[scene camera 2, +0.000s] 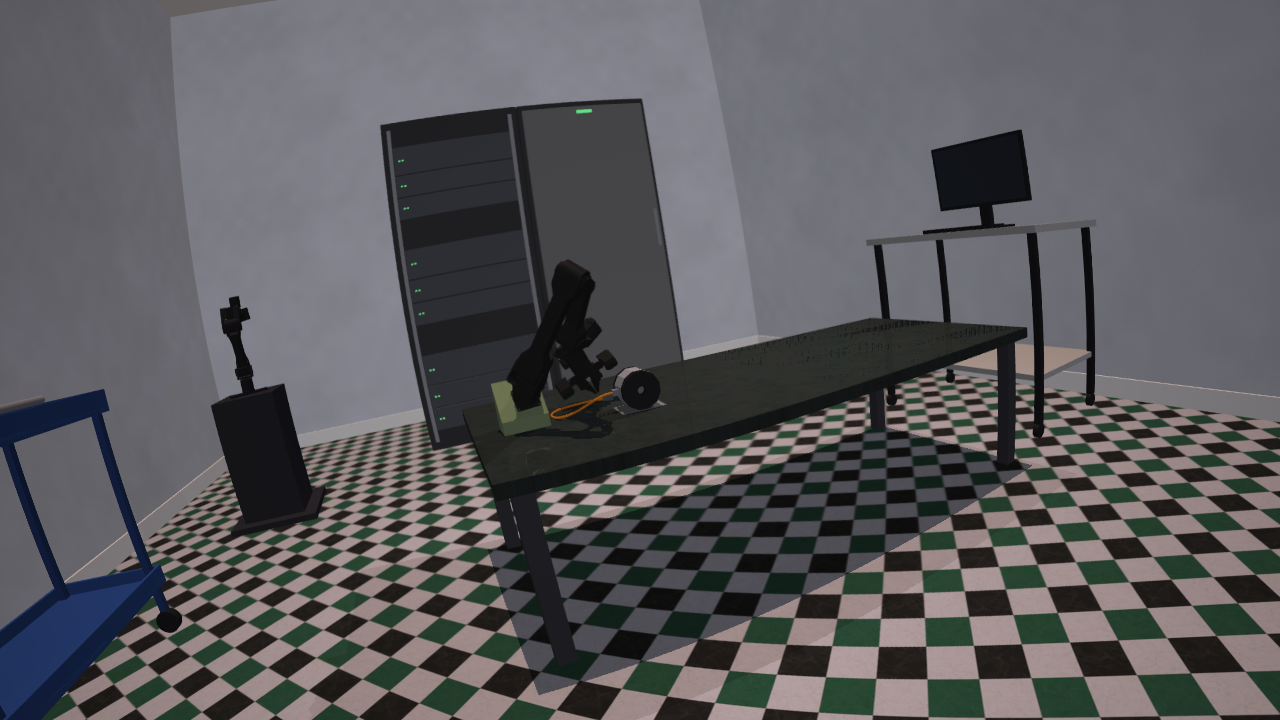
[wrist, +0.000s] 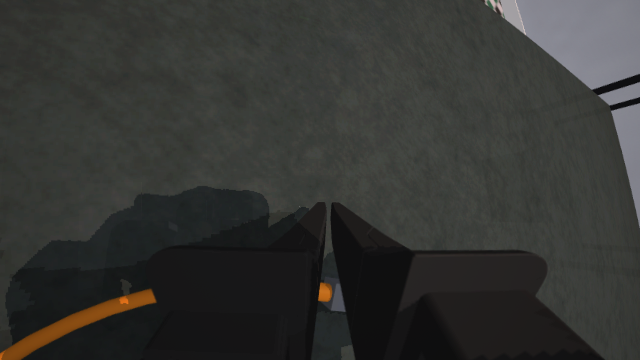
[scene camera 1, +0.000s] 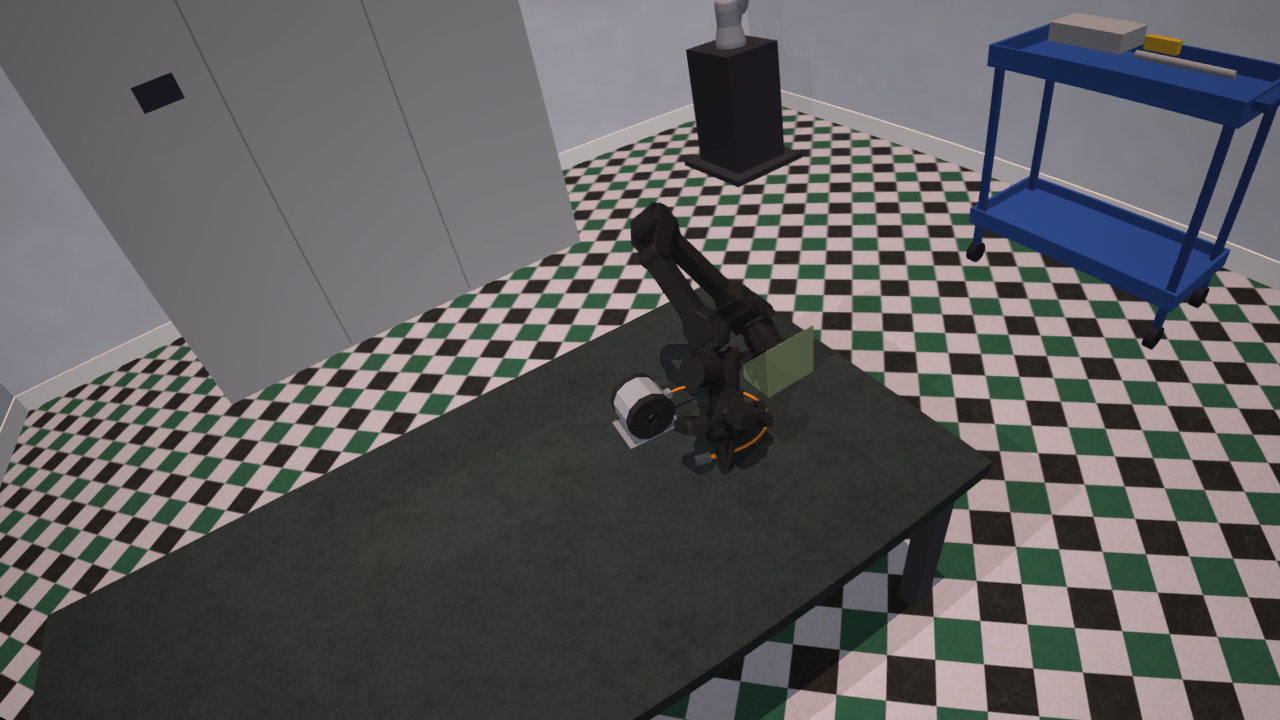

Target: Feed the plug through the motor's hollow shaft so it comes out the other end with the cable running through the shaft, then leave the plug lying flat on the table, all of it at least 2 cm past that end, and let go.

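Seen in the pictures: gripper, fingertip midpoint: (scene camera 2: 596,392) (wrist: 327,210) (scene camera 1: 724,467); arm's base, link origin: (scene camera 2: 525,398) (scene camera 1: 770,349).
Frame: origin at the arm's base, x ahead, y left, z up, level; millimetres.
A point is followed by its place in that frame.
The motor (scene camera 1: 633,394) {x 298, y -68, z 24 mm} (scene camera 2: 638,390) {x 285, y -78, z -33 mm}, a white cylinder with a black end face, stands on a small pale base on the table. An orange cable (scene camera 1: 754,439) {x 151, y 116, z -71 mm} (wrist: 75,316) {x 137, y 116, z -72 mm} curves from beside the motor around under the arm; its loop also shows in scene camera 2. The grey plug (scene camera 1: 702,459) {x 262, y 92, z -64 mm} (wrist: 338,296) {x 247, y 93, z -63 mm} is at the cable's end on the table, partly hidden by the fingers in the wrist view. My gripper (scene camera 1: 726,465) {x 245, y 141, z -58 mm} (wrist: 327,210) {x 245, y 141, z -58 mm} points down beside it. Its fingers are nearly together, above the plug and cable end, with nothing seen held between them.
A dark table (scene camera 1: 447,537) {x 743, y -89, z -76 mm} (scene camera 2: 805,358) {x 897, y -40, z -77 mm} carries the arm. A pale green panel (scene camera 1: 792,362) {x -18, y 48, z -17 mm} (scene camera 2: 523,419) {x -24, y -38, z -44 mm} stands by the arm's base. A blue cart (scene camera 1: 1109,85), a black pedestal (scene camera 1: 733,107) and a server rack (scene camera 2: 452,214) stand away from the table.
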